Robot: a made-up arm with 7 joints. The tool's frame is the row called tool.
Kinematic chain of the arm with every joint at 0, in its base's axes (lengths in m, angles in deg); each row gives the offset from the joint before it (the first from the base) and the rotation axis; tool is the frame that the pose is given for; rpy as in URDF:
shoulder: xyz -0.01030 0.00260 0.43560 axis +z
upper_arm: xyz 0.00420 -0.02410 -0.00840 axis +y
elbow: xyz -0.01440 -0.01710 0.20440 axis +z
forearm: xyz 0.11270 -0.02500 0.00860 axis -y
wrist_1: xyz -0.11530 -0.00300 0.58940 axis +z
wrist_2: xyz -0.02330 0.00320 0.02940 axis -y
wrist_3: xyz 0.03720 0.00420 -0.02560 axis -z
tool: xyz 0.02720 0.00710 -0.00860 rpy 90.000 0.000 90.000
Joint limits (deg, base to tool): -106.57..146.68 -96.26..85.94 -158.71..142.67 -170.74..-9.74 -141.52..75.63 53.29..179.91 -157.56..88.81
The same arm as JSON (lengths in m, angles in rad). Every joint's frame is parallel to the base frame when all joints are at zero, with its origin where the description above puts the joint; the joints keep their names.
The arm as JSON. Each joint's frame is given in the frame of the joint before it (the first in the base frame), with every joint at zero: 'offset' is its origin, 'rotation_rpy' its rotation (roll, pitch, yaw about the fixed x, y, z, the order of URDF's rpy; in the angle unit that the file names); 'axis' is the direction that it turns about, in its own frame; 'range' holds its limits. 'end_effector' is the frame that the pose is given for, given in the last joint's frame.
{"length_unit": "m", "angle_unit": "rad", "chain": [{"id": "shoulder", "offset": [-0.0103, 0.0026, 0.4356], "rotation_rpy": [0.0, 0.0, 0.0], "axis": "+z", "range": [-1.86, 2.56]}, {"id": "upper_arm", "offset": [0.0042, -0.0241, -0.0084], "rotation_rpy": [0.0, 0.0, 0.0], "axis": "+y", "range": [-1.6801, 1.4999]}, {"id": "elbow", "offset": [-0.0144, -0.0171, 0.2044], "rotation_rpy": [0.0, 0.0, 0.0], "axis": "+z", "range": [-2.77, 2.4901]}, {"id": "forearm", "offset": [0.1127, -0.025, 0.0086], "rotation_rpy": [0.0, 0.0, 0.0], "axis": "-y", "range": [-2.98, -0.17]}, {"id": "wrist_1", "offset": [-0.1153, -0.003, 0.5894], "rotation_rpy": [0.0, 0.0, 0.0], "axis": "+z", "range": [-2.47, 1.32]}, {"id": "wrist_2", "offset": [-0.0233, 0.0032, 0.0294], "rotation_rpy": [0.0, 0.0, 0.0], "axis": "-y", "range": [0.9301, 3.14]}, {"id": "wrist_3", "offset": [0.0372, 0.0042, -0.0256], "rotation_rpy": [0.0, 0.0, 0.0], "axis": "-z", "range": [-2.7499, 1.55]}], "end_effector": {"offset": [0.0272, 0.0071, -0.0086], "rotation_rpy": [1.5708, 0.0, 1.5708]}}
